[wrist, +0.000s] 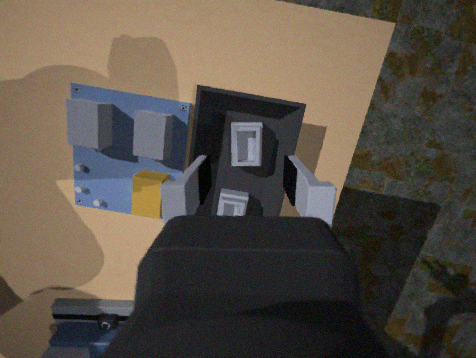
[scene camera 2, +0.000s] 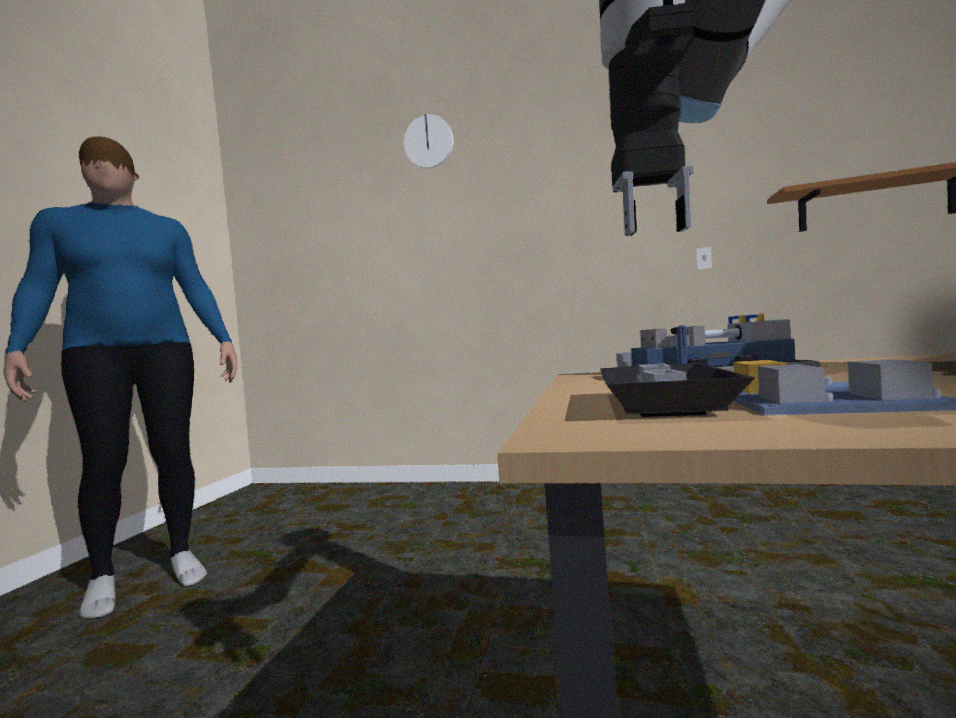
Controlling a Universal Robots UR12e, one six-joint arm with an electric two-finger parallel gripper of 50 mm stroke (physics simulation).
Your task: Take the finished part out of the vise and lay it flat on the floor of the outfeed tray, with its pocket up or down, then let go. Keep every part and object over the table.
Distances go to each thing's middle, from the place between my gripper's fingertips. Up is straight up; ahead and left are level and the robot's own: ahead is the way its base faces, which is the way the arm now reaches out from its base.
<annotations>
Now: hand 120 mm past the yellow block [wrist: 146, 201], 120 mm to the left of it and 180 mm above it. From my hand the other things lie so: grey actuator block [scene camera 2: 775, 329] 180 mm behind, 470 mm to the right, 130 mm below; then blue vise [scene camera 2: 783, 350] 90 mm behind, 450 mm to the right, 160 mm below.
</annotations>
